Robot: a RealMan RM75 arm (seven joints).
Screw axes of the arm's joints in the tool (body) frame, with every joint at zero. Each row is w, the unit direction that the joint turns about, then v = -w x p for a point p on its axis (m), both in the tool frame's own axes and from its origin. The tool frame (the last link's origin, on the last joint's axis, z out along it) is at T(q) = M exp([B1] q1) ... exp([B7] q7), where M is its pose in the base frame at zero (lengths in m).
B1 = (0, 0, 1, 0, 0, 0)
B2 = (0, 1, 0, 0.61, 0, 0)
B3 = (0, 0, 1, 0, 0, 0)
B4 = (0, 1, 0, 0.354, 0, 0)
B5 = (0, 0, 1, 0, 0, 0)
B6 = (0, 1, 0, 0.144, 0, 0)
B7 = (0, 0, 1, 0, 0, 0)
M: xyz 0 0 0.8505 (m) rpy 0 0 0 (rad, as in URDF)
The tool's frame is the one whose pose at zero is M.
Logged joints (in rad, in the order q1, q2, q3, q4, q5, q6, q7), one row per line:
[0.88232, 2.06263, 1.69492, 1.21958, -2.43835, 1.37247, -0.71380]
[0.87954, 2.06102, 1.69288, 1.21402, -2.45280, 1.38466, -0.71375]
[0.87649, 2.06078, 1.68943, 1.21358, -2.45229, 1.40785, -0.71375]
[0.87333, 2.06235, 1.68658, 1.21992, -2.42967, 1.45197, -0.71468]
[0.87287, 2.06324, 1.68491, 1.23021, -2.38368, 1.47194, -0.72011]
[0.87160, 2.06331, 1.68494, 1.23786, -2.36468, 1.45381, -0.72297]
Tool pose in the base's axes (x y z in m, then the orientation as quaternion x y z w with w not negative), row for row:
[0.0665, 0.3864, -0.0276, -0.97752, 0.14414, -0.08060, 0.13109]
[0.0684, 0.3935, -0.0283, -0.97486, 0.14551, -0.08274, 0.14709]
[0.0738, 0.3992, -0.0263, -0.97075, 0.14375, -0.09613, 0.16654]
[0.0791, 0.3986, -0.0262, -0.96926, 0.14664, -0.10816, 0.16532]
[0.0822, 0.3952, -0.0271, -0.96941, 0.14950, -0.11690, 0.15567]
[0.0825, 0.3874, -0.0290, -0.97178, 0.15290, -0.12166, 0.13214]
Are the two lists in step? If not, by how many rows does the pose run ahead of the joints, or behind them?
The pose runs 2 rows behind the joints: the pose in row i belongs to the joints in row i - 2.
